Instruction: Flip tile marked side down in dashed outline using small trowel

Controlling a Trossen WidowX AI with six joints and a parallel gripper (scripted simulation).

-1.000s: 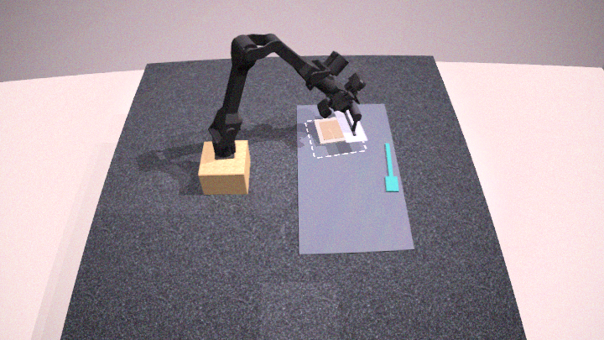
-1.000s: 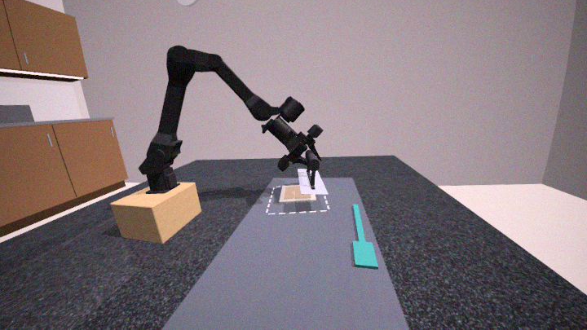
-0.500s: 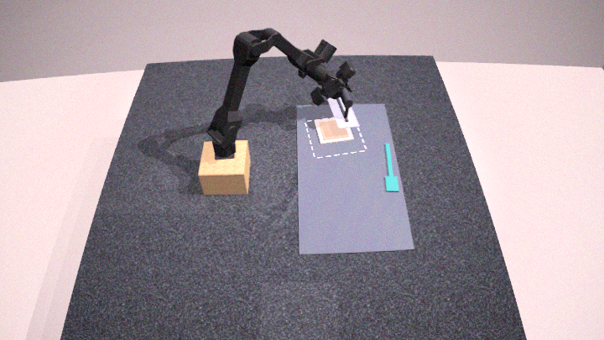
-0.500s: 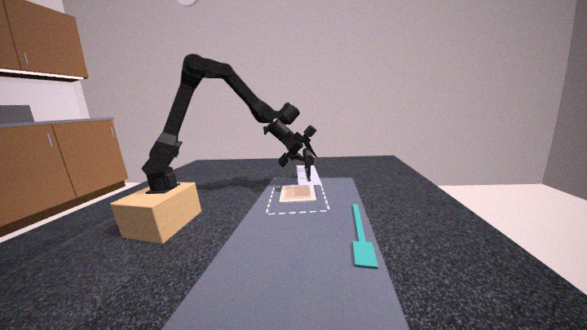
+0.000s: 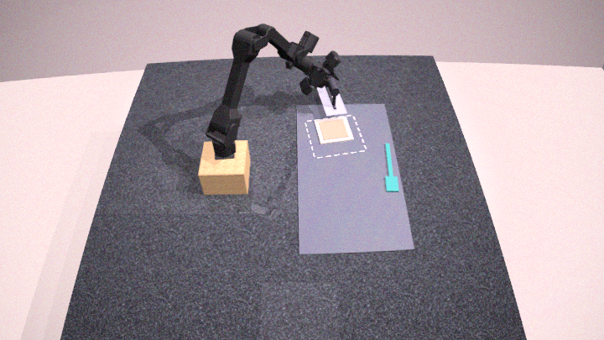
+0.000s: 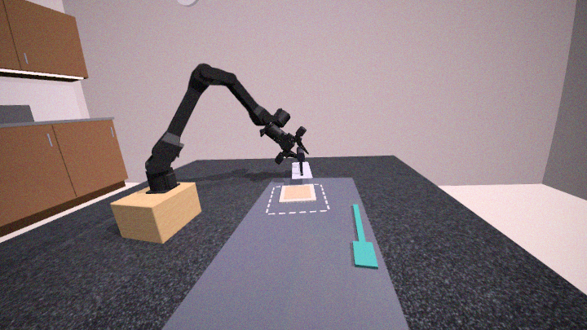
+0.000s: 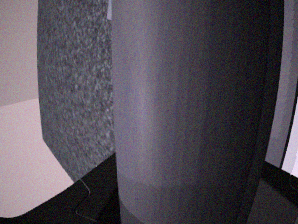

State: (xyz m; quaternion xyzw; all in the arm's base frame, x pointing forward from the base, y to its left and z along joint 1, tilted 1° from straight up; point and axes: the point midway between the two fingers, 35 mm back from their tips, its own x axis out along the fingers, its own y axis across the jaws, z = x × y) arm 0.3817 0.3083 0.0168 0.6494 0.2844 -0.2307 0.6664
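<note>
My gripper tip is 130 mm short of the teal trowel, 380 mm to the left of it and 80 mm above it. Round my gripper tip: grey mat 10 mm behind, 340 mm to the right, 110 mm below; then tile 30 mm behind, 160 mm to the right, 80 mm below.
</note>
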